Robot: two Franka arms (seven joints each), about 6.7 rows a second.
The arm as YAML. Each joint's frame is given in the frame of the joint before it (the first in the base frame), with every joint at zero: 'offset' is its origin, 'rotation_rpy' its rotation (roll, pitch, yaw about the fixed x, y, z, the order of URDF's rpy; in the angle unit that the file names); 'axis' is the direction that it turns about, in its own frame. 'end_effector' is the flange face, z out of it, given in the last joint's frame.
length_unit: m
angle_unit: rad
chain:
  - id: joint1
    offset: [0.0, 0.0, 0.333]
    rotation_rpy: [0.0, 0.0, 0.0]
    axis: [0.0, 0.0, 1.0]
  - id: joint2
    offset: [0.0, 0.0, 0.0]
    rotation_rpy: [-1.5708, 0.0, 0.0]
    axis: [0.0, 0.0, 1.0]
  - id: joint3
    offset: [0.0, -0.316, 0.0]
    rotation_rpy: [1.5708, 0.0, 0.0]
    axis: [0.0, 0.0, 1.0]
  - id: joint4
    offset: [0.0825, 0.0, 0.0]
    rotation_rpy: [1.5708, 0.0, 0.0]
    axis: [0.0, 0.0, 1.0]
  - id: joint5
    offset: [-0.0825, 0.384, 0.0]
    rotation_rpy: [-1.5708, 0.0, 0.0]
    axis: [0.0, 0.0, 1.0]
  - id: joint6
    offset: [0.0, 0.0, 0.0]
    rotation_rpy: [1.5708, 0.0, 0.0]
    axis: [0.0, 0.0, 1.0]
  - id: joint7
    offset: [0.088, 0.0, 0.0]
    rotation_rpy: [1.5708, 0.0, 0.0]
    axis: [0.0, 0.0, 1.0]
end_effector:
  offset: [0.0, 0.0, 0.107]
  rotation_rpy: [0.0, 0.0, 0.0]
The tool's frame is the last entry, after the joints.
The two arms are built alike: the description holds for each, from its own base.
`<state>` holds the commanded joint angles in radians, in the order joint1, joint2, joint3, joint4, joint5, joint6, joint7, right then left.
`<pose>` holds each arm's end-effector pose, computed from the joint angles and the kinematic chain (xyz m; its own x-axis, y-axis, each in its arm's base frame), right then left.
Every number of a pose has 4 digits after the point.
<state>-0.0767 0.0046 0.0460 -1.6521 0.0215 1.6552 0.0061 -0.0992 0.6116 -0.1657 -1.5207 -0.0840 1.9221 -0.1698</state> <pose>0.5613 -0.0152 0.5908 0.9993 -0.0386 -0.0016 -0.0386 -0.9990 -0.0216 0.6610 -0.1685 0.2921 0.9718 -0.0521 -0.2302 -0.0228 -0.9915 0.1283</pose>
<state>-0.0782 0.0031 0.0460 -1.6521 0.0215 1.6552 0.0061 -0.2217 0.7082 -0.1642 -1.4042 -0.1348 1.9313 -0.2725</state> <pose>0.5608 -0.0160 0.5916 0.9992 -0.0401 -0.0001 -0.0401 -0.9990 -0.0216 0.6604 -0.2550 0.2776 0.9715 -0.0437 -0.2330 -0.0051 -0.9865 0.1637</pose>
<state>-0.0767 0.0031 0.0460 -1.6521 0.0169 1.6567 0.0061 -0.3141 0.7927 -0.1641 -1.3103 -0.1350 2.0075 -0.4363</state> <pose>0.5610 -0.0156 0.5917 0.9993 -0.0382 0.0014 -0.0382 -0.9991 -0.0170 0.6604 -0.3205 0.2642 0.9814 0.0471 -0.1864 0.0790 -0.9826 0.1679</pose>
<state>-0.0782 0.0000 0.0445 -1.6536 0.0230 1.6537 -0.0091 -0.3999 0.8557 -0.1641 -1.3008 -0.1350 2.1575 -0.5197</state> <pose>0.5598 -0.0166 0.5925 0.9996 -0.0265 0.0003 -0.0265 -0.9994 -0.0229 0.6443 -0.3790 0.2342 0.9899 0.0738 -0.1212 0.0972 -0.9749 0.2003</pose>
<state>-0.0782 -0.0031 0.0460 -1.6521 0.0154 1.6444 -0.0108 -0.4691 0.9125 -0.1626 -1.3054 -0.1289 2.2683 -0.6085</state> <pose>0.5581 -0.0164 0.5941 0.9997 -0.0225 -0.0044 -0.0226 -0.9996 -0.0153 0.6214 -0.4219 0.1995 0.9890 0.1121 -0.0969 0.1306 -0.9686 0.2118</pose>
